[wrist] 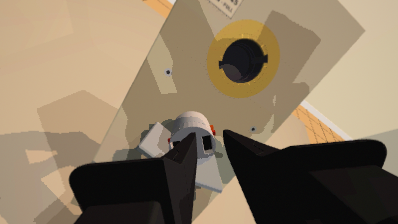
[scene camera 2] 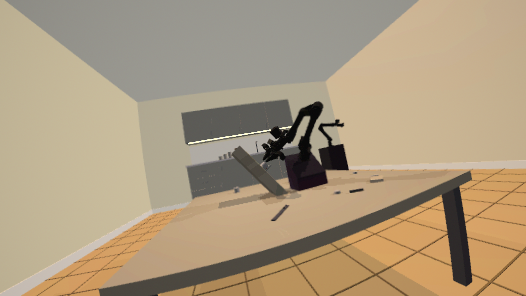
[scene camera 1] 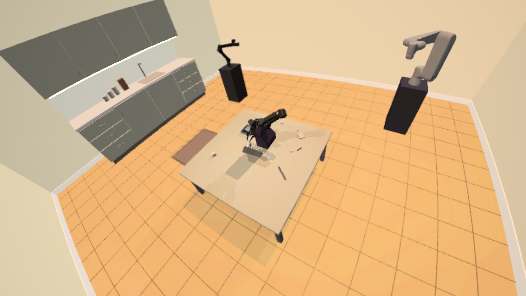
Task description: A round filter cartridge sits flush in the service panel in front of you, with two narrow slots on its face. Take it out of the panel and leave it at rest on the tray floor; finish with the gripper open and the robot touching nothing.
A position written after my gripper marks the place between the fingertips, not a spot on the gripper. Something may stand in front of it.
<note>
I see my gripper (wrist: pixel 209 136) and a round filter cartridge (wrist: pixel 191 121).
</note>
